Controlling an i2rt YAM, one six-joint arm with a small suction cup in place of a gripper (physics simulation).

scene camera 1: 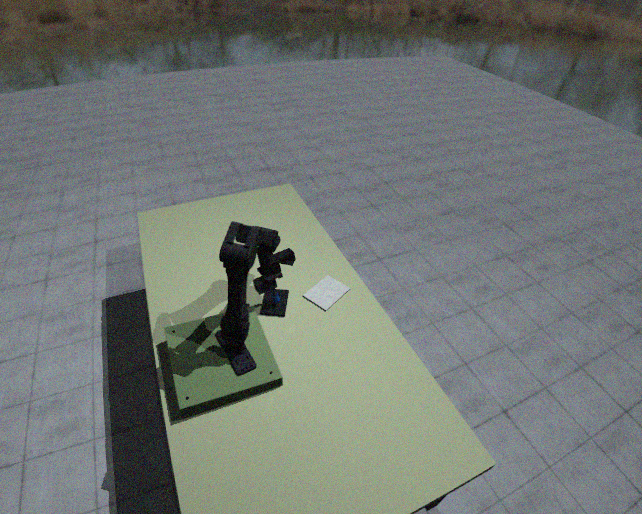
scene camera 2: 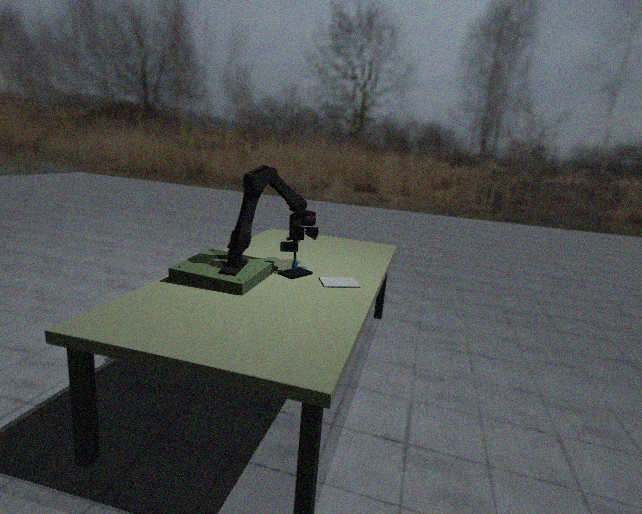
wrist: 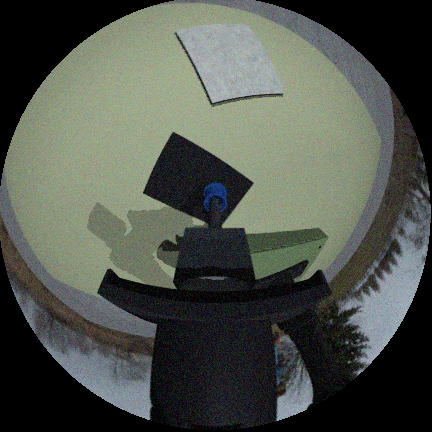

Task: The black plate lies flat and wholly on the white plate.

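Seen in the pictures: hand, tool point: (scene camera 1: 276, 300) (scene camera 2: 294, 267) (wrist: 214, 192); arm's base, link origin: (scene camera 1: 235, 350) (scene camera 2: 234, 267) (wrist: 277, 277).
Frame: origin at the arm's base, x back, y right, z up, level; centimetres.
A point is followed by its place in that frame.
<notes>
The black plate (scene camera 1: 278, 306) @[x -24.2, y -14.3, z -4.7 cm] (scene camera 2: 296, 273) @[x -25.2, y -15.2, z -4.7 cm] (wrist: 186, 174) @[x -26.3, y -19.0, z -4.7 cm] is a thin dark square lying flat on the green table (scene camera 1: 350, 408) @[x -23.6, y 36.2, z -5.8 cm] (scene camera 2: 242, 331) @[x -18.5, y 47.7, z -5.8 cm] (wrist: 80, 132) @[x -37.3, y -36.5, z -5.8 cm]. The white plate (scene camera 1: 326, 292) @[x -45.6, y -11.4, z -5.2 cm] (scene camera 2: 339, 281) @[x -46.0, y -11.9, z -5.2 cm] (wrist: 231, 60) @[x -44.0, y -11.9, z -5.2 cm] is a thin pale square lying flat on the table, a short gap to the right of the black one; the two do not overlap. My gripper (scene camera 1: 276, 296) (scene camera 2: 294, 264) (wrist: 214, 195), a blue suction cup on a thin stem, points straight down over the black plate near one edge. I cannot tell whether it touches the plate. The suction is off.
The arm stands on a green base block (scene camera 1: 217, 379) @[x 9.9, y 7.8, z 0.1 cm] (scene camera 2: 212, 279) @[x 4.2, y 15.1, z -1.2 cm] (wrist: 284, 250) @[x -11.2, y -1.9, z -0.4 cm] just left of the black plate. The table's right edge runs close behind the white plate. Paved ground surrounds the table.
</notes>
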